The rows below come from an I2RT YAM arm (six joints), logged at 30 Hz.
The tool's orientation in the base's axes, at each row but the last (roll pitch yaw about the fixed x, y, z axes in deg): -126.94 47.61 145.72; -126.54 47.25 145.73; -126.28 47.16 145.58; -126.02 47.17 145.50; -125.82 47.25 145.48; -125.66 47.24 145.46; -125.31 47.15 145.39; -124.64 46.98 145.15
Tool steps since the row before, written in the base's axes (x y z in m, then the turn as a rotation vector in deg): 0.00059 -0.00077 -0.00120 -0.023 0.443 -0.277; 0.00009 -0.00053 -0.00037 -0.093 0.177 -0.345; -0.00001 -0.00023 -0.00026 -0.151 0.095 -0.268; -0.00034 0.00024 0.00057 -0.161 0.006 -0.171; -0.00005 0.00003 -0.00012 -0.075 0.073 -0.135; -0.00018 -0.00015 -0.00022 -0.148 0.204 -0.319; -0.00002 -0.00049 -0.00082 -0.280 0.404 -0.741; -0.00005 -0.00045 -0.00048 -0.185 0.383 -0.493
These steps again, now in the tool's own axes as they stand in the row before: 0.00027 0.00101 0.00114 0.386 0.203 -0.289; 0.00002 0.00019 0.00062 0.373 0.140 -0.013; 0.00011 0.00010 0.00031 0.318 0.037 0.036; -0.00014 -0.00056 -0.00041 0.218 -0.037 0.079; 0.00013 0.00003 0.00003 0.169 0.023 -0.005; 0.00020 -0.00005 0.00024 0.396 0.083 -0.044; 0.00042 0.00037 0.00077 0.856 0.236 -0.045; 0.00020 0.00017 0.00060 0.613 0.172 -0.134
